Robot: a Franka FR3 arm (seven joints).
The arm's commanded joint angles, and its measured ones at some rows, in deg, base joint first. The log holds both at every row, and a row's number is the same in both.
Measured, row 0:
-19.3, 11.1, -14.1, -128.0, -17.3, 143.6, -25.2
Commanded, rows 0 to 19:
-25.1, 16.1, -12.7, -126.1, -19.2, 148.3, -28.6
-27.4, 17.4, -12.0, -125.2, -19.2, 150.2, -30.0
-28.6, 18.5, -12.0, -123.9, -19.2, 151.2, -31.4
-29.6, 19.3, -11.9, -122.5, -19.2, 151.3, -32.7
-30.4, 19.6, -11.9, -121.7, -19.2, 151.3, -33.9
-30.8, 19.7, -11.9, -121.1, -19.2, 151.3, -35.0
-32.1, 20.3, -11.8, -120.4, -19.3, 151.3, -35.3
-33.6, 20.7, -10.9, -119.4, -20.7, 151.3, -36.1
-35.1, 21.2, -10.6, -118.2, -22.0, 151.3, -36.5
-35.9, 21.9, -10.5, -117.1, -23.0, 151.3, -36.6
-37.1, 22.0, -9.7, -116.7, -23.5, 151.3, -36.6
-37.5, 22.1, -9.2, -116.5, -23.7, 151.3, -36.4
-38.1, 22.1, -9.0, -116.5, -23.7, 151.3, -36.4
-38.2, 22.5, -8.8, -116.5, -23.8, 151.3, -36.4
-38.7, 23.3, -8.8, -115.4, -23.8, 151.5, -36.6
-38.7, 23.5, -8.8, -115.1, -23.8, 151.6, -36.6
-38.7, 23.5, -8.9, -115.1, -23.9, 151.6, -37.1
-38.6, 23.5, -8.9, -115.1, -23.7, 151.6, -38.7
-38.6, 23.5, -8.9, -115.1, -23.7, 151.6, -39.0
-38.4, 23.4, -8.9, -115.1, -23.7, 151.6, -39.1
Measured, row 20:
-37.1, 21.0, -9.9, -116.5, -22.7, 150.7, -37.9
